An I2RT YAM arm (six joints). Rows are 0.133 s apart.
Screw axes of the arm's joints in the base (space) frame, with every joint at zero. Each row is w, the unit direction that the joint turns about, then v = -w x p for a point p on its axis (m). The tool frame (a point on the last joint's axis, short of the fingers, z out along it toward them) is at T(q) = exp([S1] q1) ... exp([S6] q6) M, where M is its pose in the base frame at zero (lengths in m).
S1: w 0 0 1 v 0.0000 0.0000 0.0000
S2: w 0 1 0 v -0.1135 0.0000 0.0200
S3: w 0 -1 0 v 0.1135 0.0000 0.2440
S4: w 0 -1 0 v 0.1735 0.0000 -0.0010
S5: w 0 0 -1 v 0.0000 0.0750 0.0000
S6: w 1 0 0 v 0.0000 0.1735 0.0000
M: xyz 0.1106 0.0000 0.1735 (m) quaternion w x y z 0.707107 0 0.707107 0
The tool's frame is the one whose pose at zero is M.
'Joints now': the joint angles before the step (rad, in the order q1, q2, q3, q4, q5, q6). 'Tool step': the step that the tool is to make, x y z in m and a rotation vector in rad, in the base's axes. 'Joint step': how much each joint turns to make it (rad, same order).
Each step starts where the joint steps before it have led.
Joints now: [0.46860, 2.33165, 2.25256, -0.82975, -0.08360, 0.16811]
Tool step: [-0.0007, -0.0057, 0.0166, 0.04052, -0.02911, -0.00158]
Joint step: [-0.01090, -0.02815, 0.00563, 0.01109, -0.02390, 0.00751]
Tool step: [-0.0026, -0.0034, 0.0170, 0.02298, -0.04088, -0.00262]
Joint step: [-0.00391, -0.02937, 0.00498, 0.01256, -0.00283, 0.00080]
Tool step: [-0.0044, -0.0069, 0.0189, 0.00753, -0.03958, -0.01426]
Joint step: [-0.00762, -0.03693, 0.00321, -0.00149, 0.01210, -0.00255]
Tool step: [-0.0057, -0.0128, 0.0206, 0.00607, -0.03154, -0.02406]
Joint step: [-0.01769, -0.04617, -0.00122, -0.01393, 0.01004, -0.00128]
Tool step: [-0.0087, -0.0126, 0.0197, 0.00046, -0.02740, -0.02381]
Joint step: [-0.01533, -0.05280, -0.01126, -0.01654, 0.01351, -0.00231]
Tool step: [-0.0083, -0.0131, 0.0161, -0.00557, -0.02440, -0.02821]
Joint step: [-0.01716, -0.04998, -0.01737, -0.01263, 0.01798, -0.00393]
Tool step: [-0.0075, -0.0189, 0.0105, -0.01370, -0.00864, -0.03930]
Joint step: [-0.03075, -0.05492, -0.03998, -0.01233, 0.01681, -0.00666]
